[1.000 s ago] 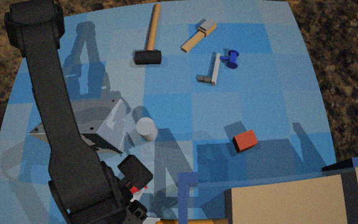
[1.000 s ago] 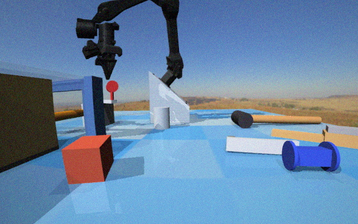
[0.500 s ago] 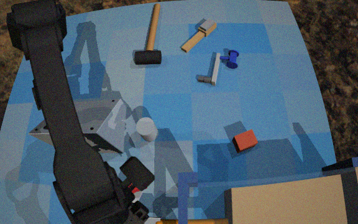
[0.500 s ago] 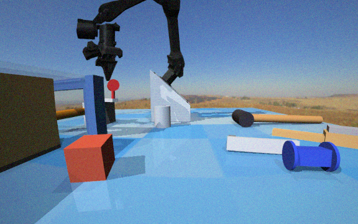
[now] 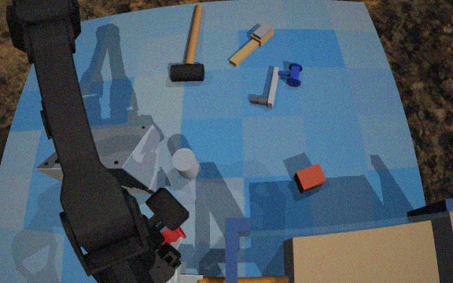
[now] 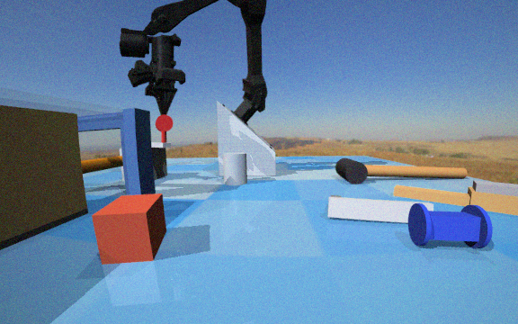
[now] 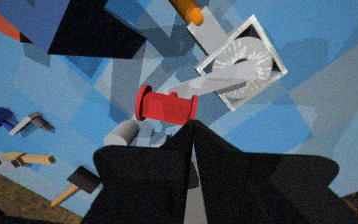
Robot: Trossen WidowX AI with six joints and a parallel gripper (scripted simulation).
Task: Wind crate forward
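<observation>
My gripper tip is now 40 mm above the red grip, 20 mm short of it and 10 mm to the right of it. Also, from my gripper tip: crank with blue grip: 440 mm to the left, 250 mm ahead, 150 mm below; then frame: 150 mm ahead, 70 mm to the right, 60 mm below; then winch: 140 mm below, 90 mm to the right, 30 mm behind.
</observation>
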